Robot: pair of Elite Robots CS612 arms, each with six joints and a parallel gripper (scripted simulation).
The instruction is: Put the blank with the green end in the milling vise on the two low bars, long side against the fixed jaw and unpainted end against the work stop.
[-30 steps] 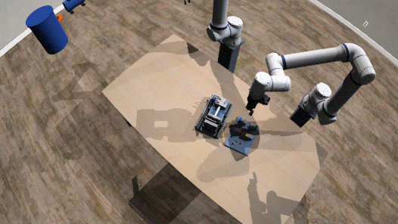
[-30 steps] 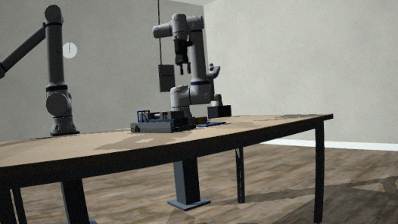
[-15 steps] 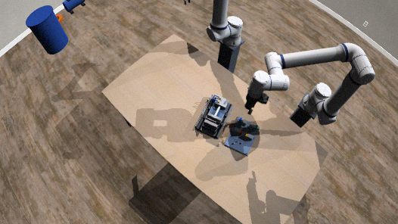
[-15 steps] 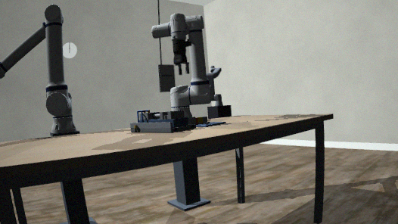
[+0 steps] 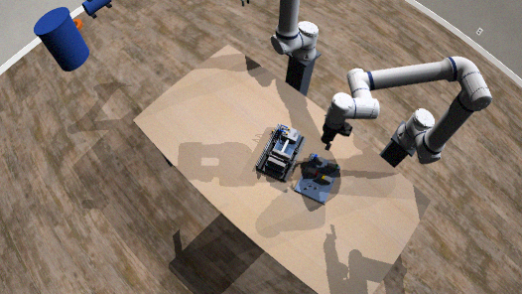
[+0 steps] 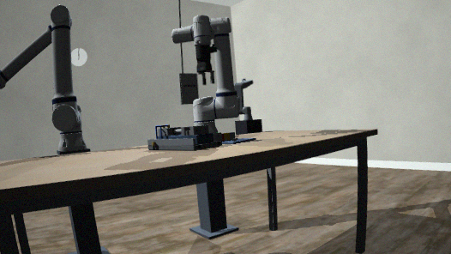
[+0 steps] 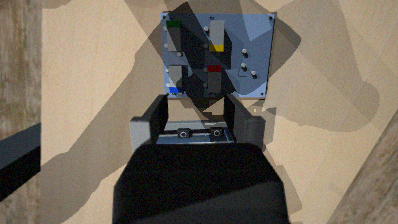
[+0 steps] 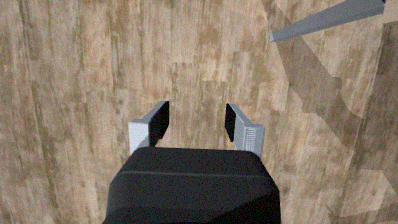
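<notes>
The green-ended blank is 290 mm below my left hand, 60 mm to the left of it and 60 mm behind it. Round my left hand: blue-ended blank: 290 mm below, 40 mm behind, 20 mm to the right; dark rod: 230 mm below, 140 mm to the right, 130 mm ahead; red-ended blank: 290 mm below, 50 mm ahead.
</notes>
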